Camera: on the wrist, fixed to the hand. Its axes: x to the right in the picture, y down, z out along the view.
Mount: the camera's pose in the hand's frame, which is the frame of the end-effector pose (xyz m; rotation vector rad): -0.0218 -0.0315 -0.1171 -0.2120 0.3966 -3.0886
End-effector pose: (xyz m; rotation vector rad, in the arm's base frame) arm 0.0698 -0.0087 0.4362 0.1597 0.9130 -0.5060
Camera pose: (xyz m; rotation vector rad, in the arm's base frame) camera -0.0402 0.0115 0.3846 1.2285 -0.5523 2.1929
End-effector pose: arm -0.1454 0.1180 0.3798 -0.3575 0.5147 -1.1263
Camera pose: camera -0.2420 0.1240 0.3036 0.5359 0.0596 1.8942
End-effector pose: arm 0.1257 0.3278 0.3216 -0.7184 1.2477 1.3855
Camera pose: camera 0.1354 0.2066 0.3016 -1.5353 -0.6414 -1.2898
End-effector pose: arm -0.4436 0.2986 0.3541 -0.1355 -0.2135 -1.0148
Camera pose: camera -0.4682 0.2755 0.2356 -0.2532 -0.1916 2.1576
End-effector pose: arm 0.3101 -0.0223 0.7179 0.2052 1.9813 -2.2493
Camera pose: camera 0.3268 0.0981 0.7381 1.1937 -0.2847 0.0470
